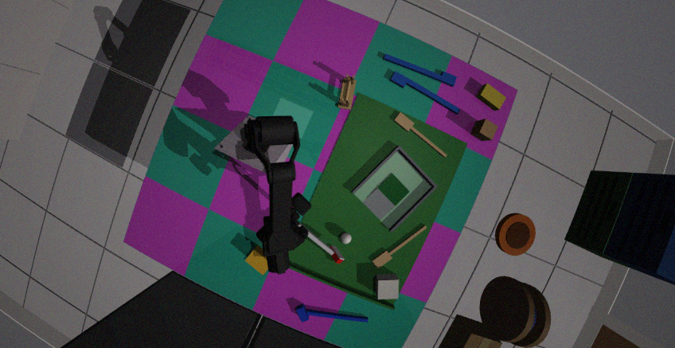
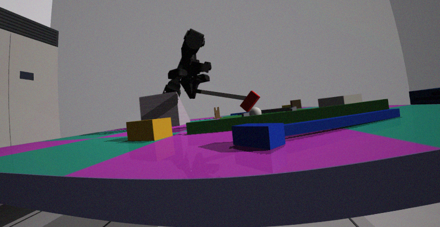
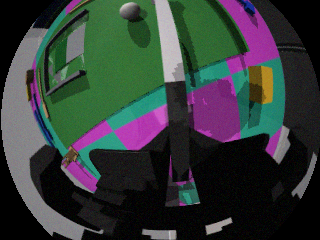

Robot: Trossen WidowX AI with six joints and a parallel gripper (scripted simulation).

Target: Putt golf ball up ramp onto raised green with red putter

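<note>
Now: gripper tip 11 cm short of the red putter and 4 cm to the left of it. From my gripper tip the other things lie so: brown block (56 cm ahead, 57 cm to the left, 8 cm below); white golf ball (23 cm ahead, 3 cm to the right, 8 cm below).
</note>
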